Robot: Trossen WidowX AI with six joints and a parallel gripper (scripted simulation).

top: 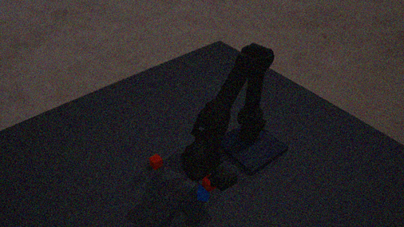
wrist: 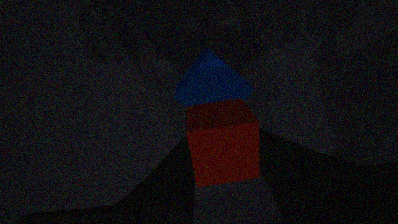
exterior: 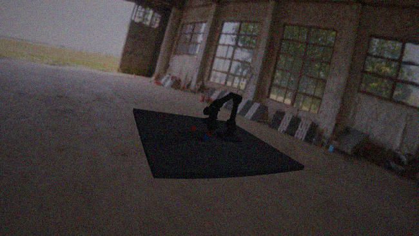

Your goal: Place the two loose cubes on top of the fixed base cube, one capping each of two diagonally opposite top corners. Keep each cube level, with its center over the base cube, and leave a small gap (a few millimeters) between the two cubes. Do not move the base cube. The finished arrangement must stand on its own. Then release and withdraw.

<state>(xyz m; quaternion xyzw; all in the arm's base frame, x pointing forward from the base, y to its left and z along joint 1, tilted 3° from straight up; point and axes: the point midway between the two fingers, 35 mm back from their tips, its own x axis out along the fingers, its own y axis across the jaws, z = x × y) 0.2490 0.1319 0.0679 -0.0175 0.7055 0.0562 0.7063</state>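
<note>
Now: the red cube right at my gripper tip. Round my gripper tip: blue cube (4 cm below, 2 cm ahead).
</note>
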